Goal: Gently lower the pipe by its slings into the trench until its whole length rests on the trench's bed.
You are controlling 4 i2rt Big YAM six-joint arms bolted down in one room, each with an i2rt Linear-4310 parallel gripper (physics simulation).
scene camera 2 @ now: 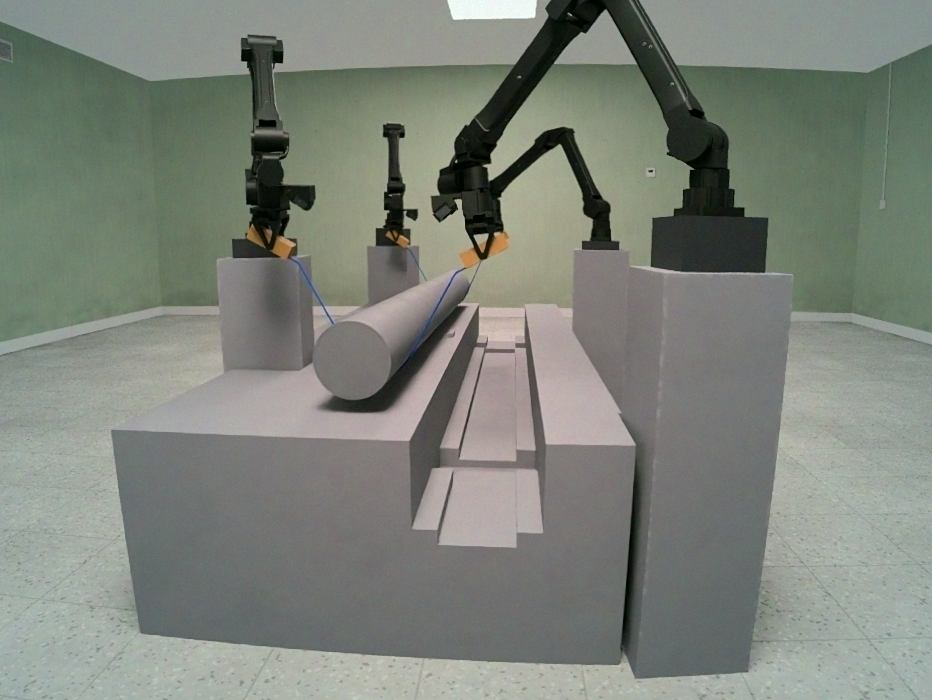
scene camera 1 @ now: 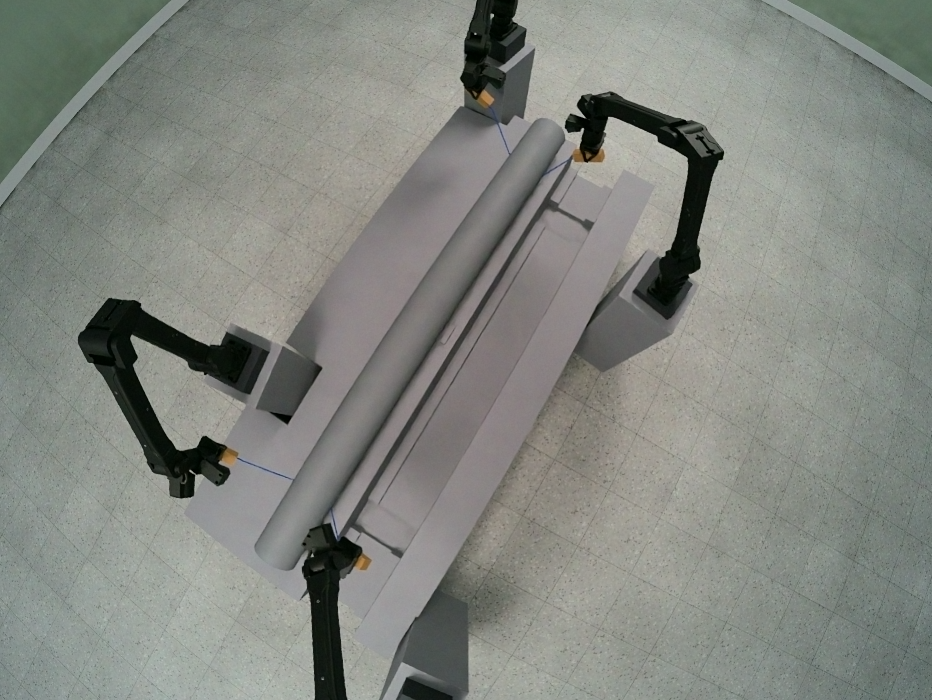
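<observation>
The long grey pipe [scene camera 1: 417, 324] [scene camera 2: 391, 324] hangs slightly above the block's top, beside the trench [scene camera 1: 489, 376] [scene camera 2: 489, 421] and roughly parallel to it. Blue slings [scene camera 1: 263, 467] [scene camera 2: 310, 289] run from the pipe to orange handles. In scene camera 1, the left gripper [scene camera 1: 228, 456] [scene camera 2: 271, 241], the bottom gripper [scene camera 1: 363, 562] [scene camera 2: 483, 250], the top gripper [scene camera 1: 482, 97] [scene camera 2: 397, 238] and the right gripper [scene camera 1: 588, 155] are each shut on an orange handle. Both handles near the pipe's near end are tilted in scene camera 2. The far right handle is hidden there.
The grey block [scene camera 1: 391, 248] [scene camera 2: 339, 527] has a wide top left of the trench and a narrow wall [scene camera 1: 519, 391] [scene camera 2: 572, 376] right of it. The trench has stepped sides and raised crosswise edges. Grey pedestals [scene camera 1: 632, 324] [scene camera 2: 708, 452] carry the arms around the block.
</observation>
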